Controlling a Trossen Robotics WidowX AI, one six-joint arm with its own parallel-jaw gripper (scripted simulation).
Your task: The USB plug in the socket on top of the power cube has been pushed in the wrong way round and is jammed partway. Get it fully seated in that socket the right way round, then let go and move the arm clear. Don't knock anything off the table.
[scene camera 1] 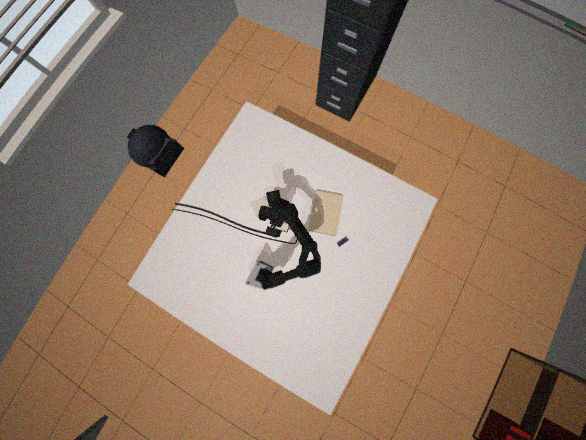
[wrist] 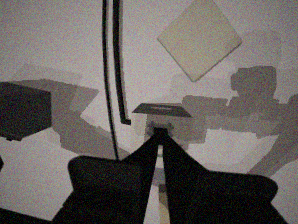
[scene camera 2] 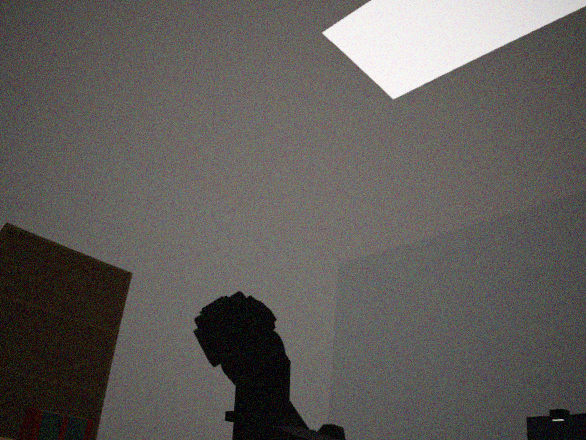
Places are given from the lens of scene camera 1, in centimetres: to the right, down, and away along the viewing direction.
beige pad (scene camera 1: 326, 211): 19, -5, 123
